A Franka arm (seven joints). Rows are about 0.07 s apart.
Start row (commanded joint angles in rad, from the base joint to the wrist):
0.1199 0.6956 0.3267 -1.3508 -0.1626 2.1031 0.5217
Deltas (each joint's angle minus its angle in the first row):
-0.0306 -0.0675 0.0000 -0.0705 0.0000 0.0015 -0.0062
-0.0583 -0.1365 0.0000 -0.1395 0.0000 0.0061 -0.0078
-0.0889 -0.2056 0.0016 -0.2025 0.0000 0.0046 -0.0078
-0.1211 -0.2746 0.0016 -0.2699 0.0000 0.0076 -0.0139
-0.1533 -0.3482 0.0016 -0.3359 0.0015 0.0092 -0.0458
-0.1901 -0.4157 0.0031 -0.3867 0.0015 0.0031 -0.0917
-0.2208 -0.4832 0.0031 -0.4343 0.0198 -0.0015 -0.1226
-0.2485 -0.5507 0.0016 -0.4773 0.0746 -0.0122 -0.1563
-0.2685 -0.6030 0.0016 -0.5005 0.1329 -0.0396 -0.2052
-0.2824 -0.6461 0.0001 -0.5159 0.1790 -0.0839 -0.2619
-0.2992 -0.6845 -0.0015 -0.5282 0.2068 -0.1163 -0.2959
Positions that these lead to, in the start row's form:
0.0893 0.6281 0.3267 -1.4213 -0.1626 2.1046 0.5155
0.0616 0.5591 0.3267 -1.4903 -0.1626 2.1092 0.5139
0.0310 0.4900 0.3283 -1.5533 -0.1626 2.1077 0.5139
-0.0012 0.4210 0.3283 -1.6207 -0.1626 2.1107 0.5078
-0.0334 0.3474 0.3283 -1.6867 -0.1611 2.1123 0.4759
-0.0702 0.2799 0.3298 -1.7375 -0.1611 2.1062 0.4300
-0.1009 0.2124 0.3298 -1.7851 -0.1428 2.1016 0.3991
-0.1286 0.1449 0.3283 -1.8281 -0.0880 2.0909 0.3654
-0.1486 0.0926 0.3283 -1.8513 -0.0297 2.0635 0.3165
-0.1625 0.0495 0.3268 -1.8667 0.0164 2.0192 0.2598
-0.1793 0.0111 0.3252 -1.8790 0.0442 1.9868 0.2258

